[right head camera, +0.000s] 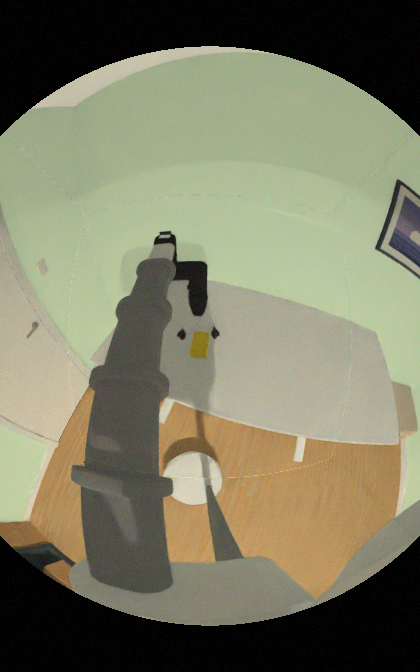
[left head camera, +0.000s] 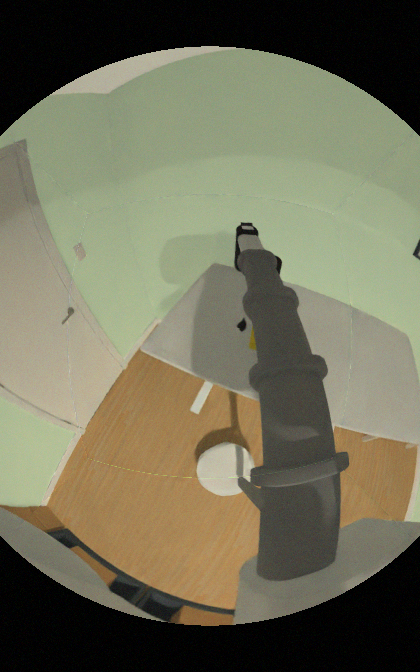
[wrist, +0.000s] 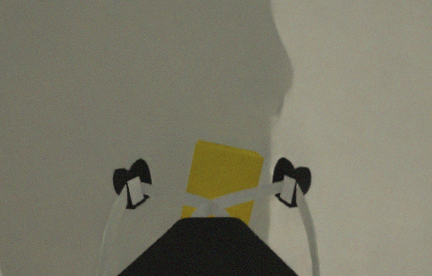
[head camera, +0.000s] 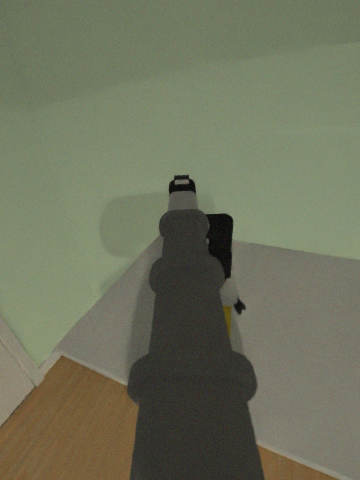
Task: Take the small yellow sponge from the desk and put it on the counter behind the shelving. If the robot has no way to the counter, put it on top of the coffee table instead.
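Frame: origin at the robot's base, x ahead, y right, z down, level; metres.
Seen in the pictures: gripper, fingertip midpoint: [wrist: 212,175].
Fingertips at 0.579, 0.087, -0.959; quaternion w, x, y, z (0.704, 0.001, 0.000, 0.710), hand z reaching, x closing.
A point is followed by its place in that frame, as x, y, z.
The small yellow sponge [right head camera: 199,345] [wrist: 225,172] {0.583, 0.099, -0.968} lies flat on the pale grey desk [right head camera: 290,370] [head camera: 310,340] {0.492, 0.345, -0.923}. Slivers of the sponge also show beside the arm in the head view [head camera: 227,317] {0.553, 0.114, -0.968} and the left head view [left head camera: 253,340]. My gripper [right head camera: 198,333] [wrist: 212,175] {0.579, 0.087, -0.959} points down above the desk and is open, with nothing between its fingers. In the wrist view the sponge sits midway between the two fingertips, with a gap on each side, its lower end hidden by the gripper body. The counter, the shelving and the coffee table do not show.
Green walls stand behind and beside the desk. A door [left head camera: 35,280] is at the left. A round white object [left head camera: 225,469] [right head camera: 192,477] stands on the wooden floor in front of the desk. A framed picture [right head camera: 407,230] hangs at the right. A beige box-like object [right head camera: 404,407] stands past the desk's right end.
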